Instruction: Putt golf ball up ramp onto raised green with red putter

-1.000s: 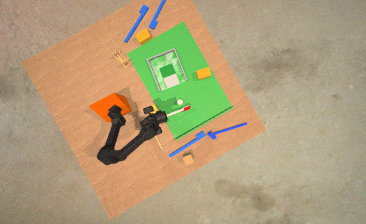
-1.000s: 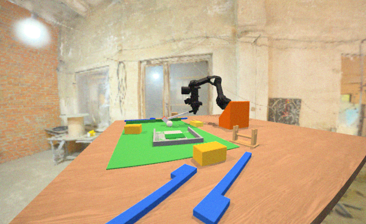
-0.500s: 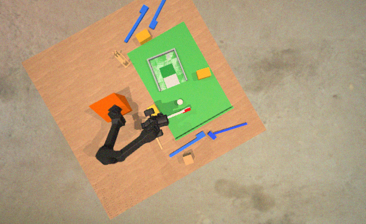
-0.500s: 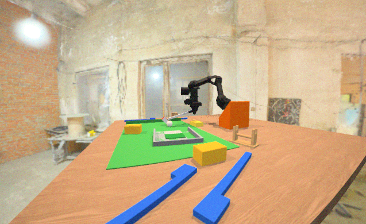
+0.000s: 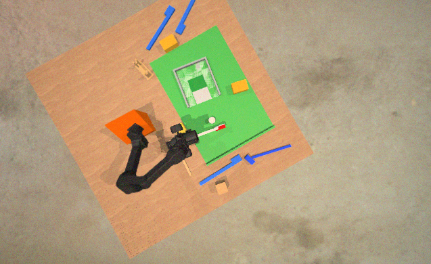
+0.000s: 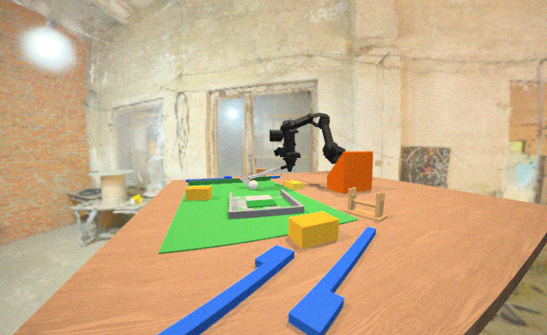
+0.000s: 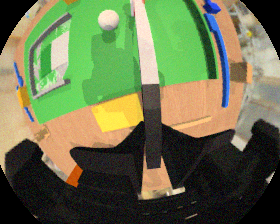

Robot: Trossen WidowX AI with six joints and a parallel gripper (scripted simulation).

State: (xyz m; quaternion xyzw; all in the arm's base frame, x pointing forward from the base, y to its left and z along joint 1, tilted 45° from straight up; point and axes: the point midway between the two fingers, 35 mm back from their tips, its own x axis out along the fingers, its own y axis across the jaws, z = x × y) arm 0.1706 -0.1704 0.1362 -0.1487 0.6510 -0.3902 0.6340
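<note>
Right now the putter is 110 mm ahead of my gripper tip and 30 mm to the right of it. Round my gripper tip: green mat 300 mm ahead, 120 mm to the left, 70 mm below; then wooden stick 80 mm behind, 40 mm to the right, 70 mm below; then white golf ball 210 mm ahead, 10 mm to the left, 50 mm below.
</note>
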